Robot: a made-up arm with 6 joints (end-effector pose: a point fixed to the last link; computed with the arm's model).
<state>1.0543 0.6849 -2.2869 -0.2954 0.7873 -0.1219</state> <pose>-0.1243 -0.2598 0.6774 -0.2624 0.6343 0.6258</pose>
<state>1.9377 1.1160 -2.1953 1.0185 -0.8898 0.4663</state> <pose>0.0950 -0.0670 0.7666 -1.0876 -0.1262 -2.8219</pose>
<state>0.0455 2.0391 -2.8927 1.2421 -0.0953 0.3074</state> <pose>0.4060 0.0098 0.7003 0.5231 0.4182 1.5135</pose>
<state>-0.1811 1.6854 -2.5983 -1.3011 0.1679 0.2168</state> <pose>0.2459 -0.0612 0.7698 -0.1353 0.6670 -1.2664</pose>
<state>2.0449 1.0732 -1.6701 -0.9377 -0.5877 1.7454</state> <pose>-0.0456 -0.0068 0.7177 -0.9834 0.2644 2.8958</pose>
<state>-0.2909 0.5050 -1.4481 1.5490 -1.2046 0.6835</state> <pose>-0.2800 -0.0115 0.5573 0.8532 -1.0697 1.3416</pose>
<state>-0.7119 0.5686 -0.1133 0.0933 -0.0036 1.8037</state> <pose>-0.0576 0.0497 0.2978 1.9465 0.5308 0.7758</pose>
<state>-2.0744 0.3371 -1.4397 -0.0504 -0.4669 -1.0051</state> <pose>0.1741 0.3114 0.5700 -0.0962 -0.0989 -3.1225</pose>
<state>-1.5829 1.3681 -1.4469 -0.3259 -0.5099 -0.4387</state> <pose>0.0125 -0.2245 0.6462 0.3035 1.0931 -2.0385</pose>
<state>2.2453 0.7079 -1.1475 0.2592 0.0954 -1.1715</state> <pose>0.0363 -0.0493 0.5753 -1.2178 -0.0337 1.1905</pose>
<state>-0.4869 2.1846 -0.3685 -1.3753 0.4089 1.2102</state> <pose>0.2232 -0.1615 0.1511 -0.3979 -2.7299 0.4273</pose>
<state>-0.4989 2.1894 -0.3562 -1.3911 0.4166 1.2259</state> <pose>0.2187 -0.1637 0.1505 -0.4059 -2.7125 0.4283</pose>
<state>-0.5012 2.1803 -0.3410 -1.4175 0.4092 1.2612</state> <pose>0.2154 -0.1620 0.1531 -0.4214 -2.7190 0.4263</pose>
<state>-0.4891 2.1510 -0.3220 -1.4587 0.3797 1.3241</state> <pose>0.2137 -0.1547 0.1601 -0.4477 -2.7590 0.4168</pose>
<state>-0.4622 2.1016 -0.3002 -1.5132 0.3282 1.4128</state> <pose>0.2130 -0.1414 0.1714 -0.4828 -2.8294 0.3913</pose>
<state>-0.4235 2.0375 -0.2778 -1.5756 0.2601 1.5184</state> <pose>0.2117 -0.1232 0.1856 -0.5203 -2.9175 0.3410</pose>
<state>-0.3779 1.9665 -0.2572 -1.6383 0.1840 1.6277</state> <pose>0.2086 -0.1022 0.2008 -0.5511 -3.0067 0.2646</pose>
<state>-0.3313 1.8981 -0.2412 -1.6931 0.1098 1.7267</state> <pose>0.2038 -0.0815 0.2150 -0.5689 -3.0830 0.1725</pose>
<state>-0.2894 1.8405 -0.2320 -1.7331 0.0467 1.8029</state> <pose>0.1987 -0.0640 0.2266 0.5535 3.0389 -0.0804</pose>
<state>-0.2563 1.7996 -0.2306 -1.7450 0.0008 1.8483</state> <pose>0.1952 -0.0514 0.2348 0.5460 3.0035 -0.0116</pose>
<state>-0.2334 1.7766 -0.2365 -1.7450 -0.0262 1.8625</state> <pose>0.1948 -0.0438 0.2396 0.5261 2.9807 0.0290</pose>
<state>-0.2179 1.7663 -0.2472 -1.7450 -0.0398 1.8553</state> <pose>0.1969 -0.0398 0.2423 0.4873 2.9676 0.0481</pose>
